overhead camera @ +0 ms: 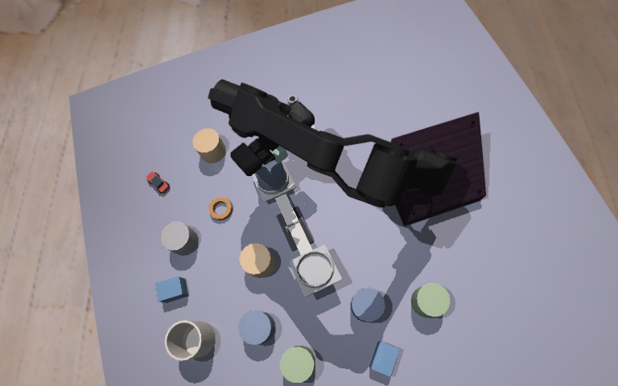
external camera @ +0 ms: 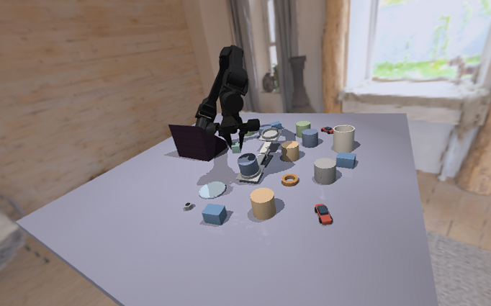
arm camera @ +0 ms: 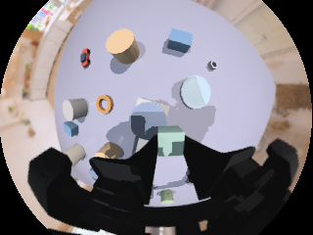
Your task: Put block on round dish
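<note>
Now: the round dish 13 cm below my gripper tip, 11 cm to the right of it and 7 cm behind it. From my gripper tip the other things lie so: block (1 cm above); then beam (14 cm to the left, 9 cm below, 2 cm ahead); then balance (14 cm to the left, 11 cm below, 2 cm ahead).
</note>
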